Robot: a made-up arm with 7 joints. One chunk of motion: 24 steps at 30 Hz.
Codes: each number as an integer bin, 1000 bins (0 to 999) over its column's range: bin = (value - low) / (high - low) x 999, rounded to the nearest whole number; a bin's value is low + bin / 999 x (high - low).
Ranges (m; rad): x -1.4..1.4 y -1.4..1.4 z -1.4..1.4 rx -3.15..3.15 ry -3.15..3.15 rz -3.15..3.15
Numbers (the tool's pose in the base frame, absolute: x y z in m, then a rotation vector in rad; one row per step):
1: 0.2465 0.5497 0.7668 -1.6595 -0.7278 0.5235
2: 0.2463 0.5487 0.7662 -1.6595 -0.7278 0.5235
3: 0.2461 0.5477 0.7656 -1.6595 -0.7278 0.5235
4: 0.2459 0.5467 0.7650 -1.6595 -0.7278 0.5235
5: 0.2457 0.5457 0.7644 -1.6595 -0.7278 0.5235
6: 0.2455 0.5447 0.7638 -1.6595 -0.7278 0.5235
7: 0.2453 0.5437 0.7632 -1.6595 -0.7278 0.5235
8: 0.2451 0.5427 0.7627 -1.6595 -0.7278 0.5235
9: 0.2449 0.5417 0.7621 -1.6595 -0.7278 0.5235
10: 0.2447 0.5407 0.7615 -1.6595 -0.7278 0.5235
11: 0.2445 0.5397 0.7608 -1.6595 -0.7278 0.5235
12: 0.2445 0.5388 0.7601 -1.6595 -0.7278 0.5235
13: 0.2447 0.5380 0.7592 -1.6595 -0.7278 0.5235
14: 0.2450 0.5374 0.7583 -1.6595 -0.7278 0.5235
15: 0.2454 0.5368 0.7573 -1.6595 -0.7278 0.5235
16: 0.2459 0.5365 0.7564 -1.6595 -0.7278 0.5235
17: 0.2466 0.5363 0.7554 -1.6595 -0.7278 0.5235
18: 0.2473 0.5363 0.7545 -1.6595 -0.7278 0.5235
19: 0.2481 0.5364 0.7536 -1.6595 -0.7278 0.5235
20: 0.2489 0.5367 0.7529 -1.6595 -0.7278 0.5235
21: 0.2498 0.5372 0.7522 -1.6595 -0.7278 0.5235
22: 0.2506 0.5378 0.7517 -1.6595 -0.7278 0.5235
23: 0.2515 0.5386 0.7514 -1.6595 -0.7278 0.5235
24: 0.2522 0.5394 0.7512 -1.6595 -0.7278 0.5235
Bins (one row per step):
1: 587 696 773 236 384 583
2: 587 695 773 236 384 583
3: 587 695 773 236 384 583
4: 587 695 772 236 384 583
5: 587 694 772 236 384 583
6: 587 694 772 236 384 583
7: 587 693 772 236 384 583
8: 587 693 772 236 384 583
9: 587 693 771 236 384 583
10: 587 692 771 236 384 583
11: 587 692 771 236 384 583
12: 587 692 771 236 384 583
13: 587 691 770 236 384 583
14: 587 691 770 236 384 583
15: 587 691 770 236 384 583
16: 587 691 769 236 384 583
17: 587 691 769 236 384 583
18: 588 691 769 236 384 583
19: 588 691 768 236 384 583
20: 588 691 768 236 384 583
21: 589 691 768 236 384 583
22: 589 691 768 236 384 583
23: 589 692 768 236 384 583
24: 589 692 768 236 384 583

